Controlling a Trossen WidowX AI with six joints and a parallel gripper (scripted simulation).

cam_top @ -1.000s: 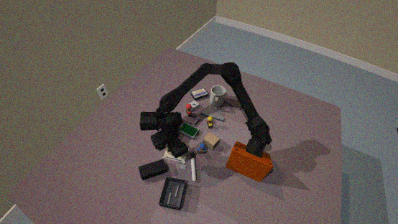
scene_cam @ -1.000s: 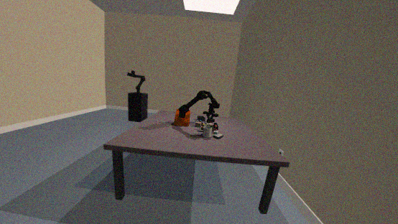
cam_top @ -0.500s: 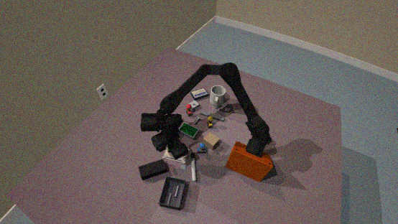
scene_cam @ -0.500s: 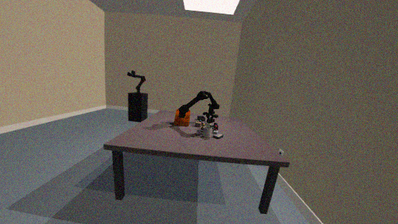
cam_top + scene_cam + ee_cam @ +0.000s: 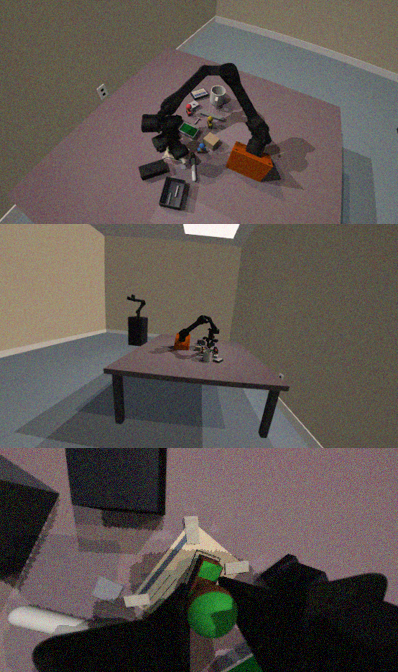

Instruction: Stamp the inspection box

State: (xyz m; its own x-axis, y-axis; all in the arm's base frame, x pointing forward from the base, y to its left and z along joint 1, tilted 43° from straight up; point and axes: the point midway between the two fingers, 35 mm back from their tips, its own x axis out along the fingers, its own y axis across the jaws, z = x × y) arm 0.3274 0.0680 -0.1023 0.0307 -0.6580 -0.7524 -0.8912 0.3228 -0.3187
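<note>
My gripper tip is right at the green stamp. From my gripper tip the other things lie so: cream card: 2 cm behind, 3 cm below; black box: 2 cm ahead, 12 cm to the left, 1 cm below; white marker: 11 cm behind, 2 cm below.
</note>
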